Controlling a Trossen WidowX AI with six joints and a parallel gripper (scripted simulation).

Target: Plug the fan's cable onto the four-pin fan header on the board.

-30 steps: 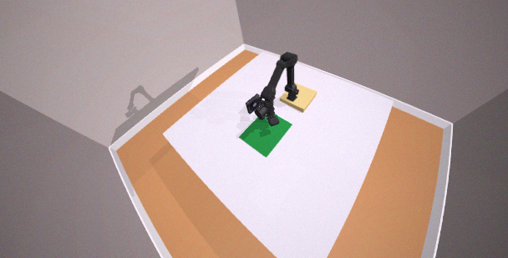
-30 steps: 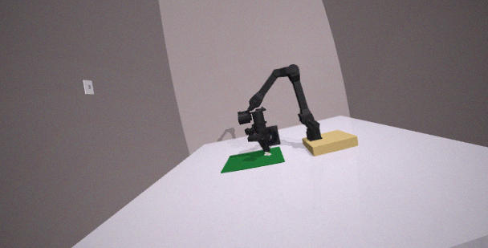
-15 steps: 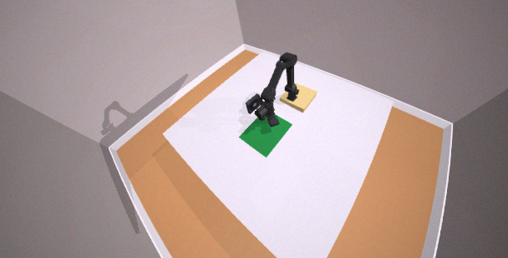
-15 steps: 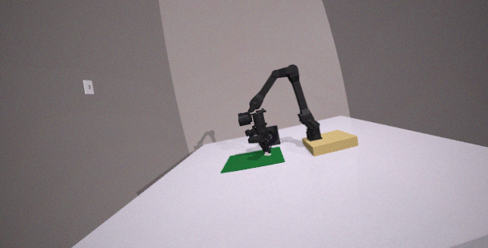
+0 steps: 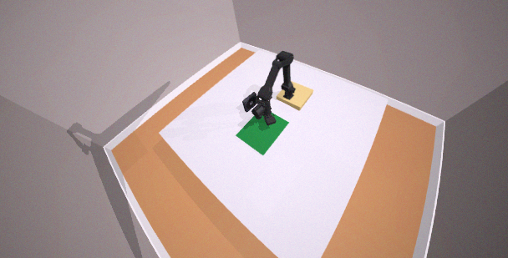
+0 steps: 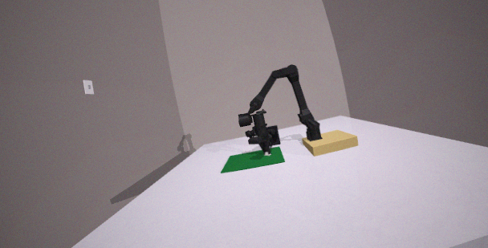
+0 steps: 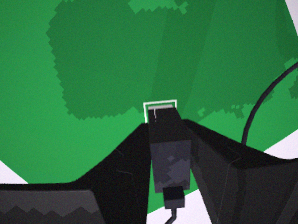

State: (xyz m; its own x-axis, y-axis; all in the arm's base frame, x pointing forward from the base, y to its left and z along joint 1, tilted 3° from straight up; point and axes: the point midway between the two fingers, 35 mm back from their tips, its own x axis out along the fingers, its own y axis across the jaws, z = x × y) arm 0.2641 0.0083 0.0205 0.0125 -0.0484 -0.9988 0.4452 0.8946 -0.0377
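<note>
Right now my gripper tip is 1 cm below the black fan plug and 1 cm past it. Round my gripper tip: green board: 7 cm ahead, 4 cm below, 2 cm to the left; black fan: 17 cm to the right, 4 cm above, 2 cm behind; white four-pin fan header: 2 cm below, 1 cm behind.
</note>
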